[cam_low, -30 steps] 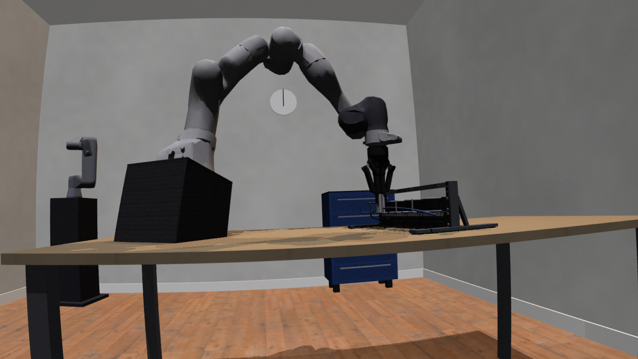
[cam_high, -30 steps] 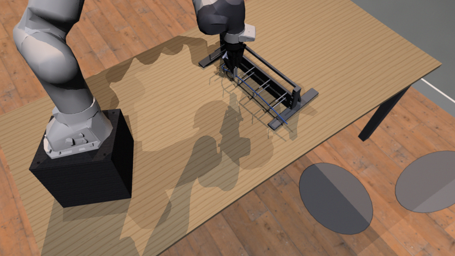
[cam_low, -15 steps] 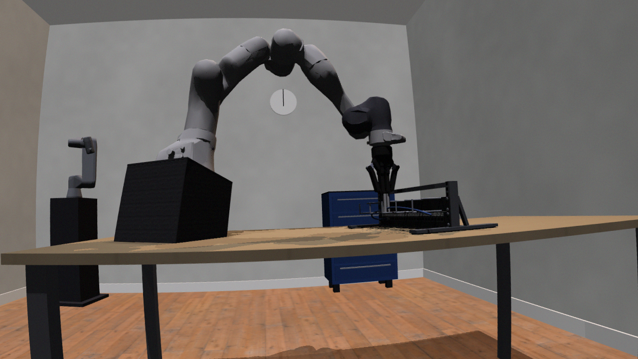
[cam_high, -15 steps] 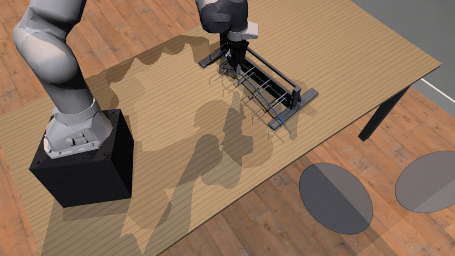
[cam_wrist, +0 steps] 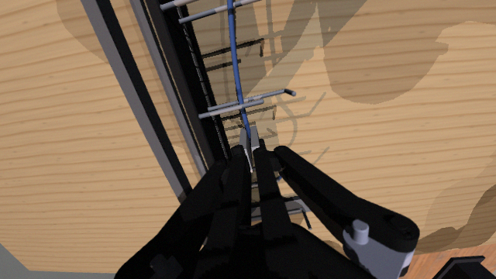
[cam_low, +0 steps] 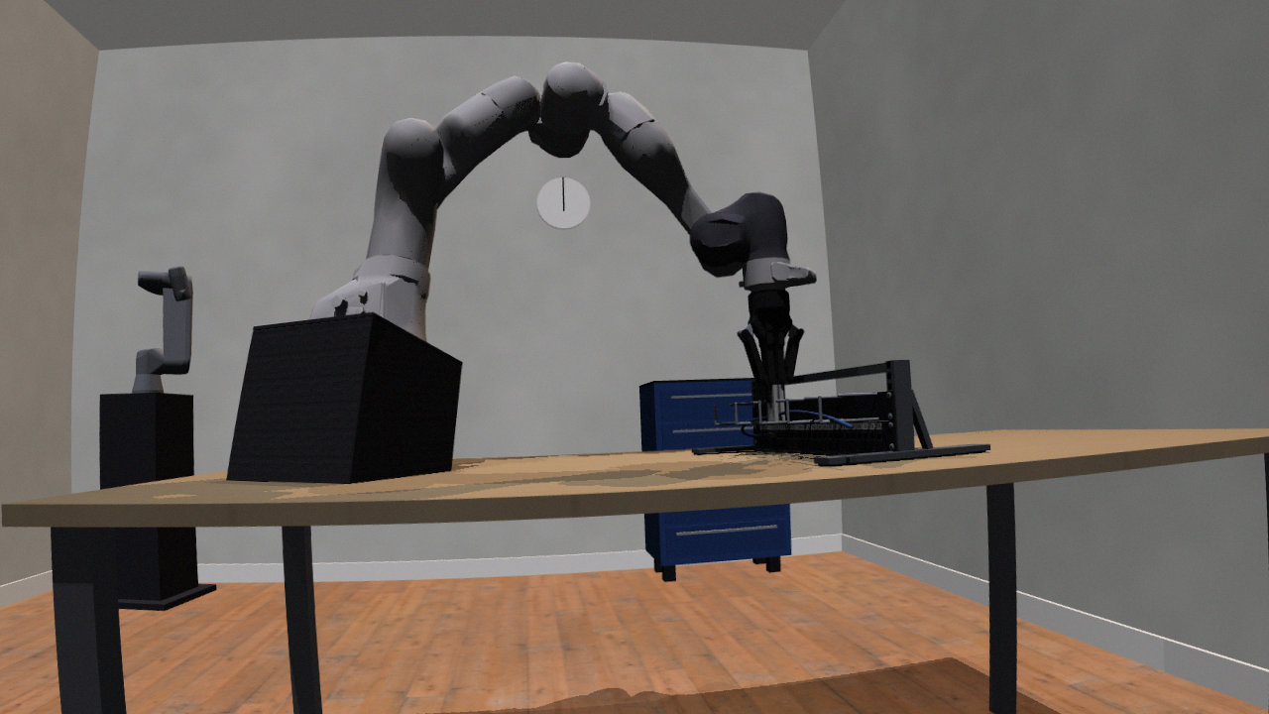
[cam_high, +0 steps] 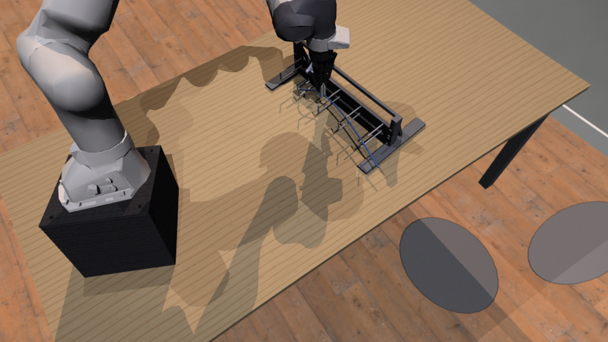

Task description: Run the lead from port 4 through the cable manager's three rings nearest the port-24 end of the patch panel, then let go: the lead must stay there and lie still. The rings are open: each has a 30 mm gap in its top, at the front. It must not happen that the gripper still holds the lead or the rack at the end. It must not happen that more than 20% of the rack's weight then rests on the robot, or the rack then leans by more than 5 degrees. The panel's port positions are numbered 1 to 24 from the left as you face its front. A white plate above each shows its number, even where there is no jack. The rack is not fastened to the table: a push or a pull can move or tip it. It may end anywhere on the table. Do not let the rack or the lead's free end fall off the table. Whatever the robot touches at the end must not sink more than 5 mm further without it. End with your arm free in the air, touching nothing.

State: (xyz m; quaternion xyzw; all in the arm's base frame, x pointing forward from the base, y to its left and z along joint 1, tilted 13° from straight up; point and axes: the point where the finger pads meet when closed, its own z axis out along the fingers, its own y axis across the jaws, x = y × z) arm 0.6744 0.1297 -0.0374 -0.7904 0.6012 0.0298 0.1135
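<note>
My gripper is now 70 mm short of the rack, 30 mm to the left of it and 20 mm above it.
</note>
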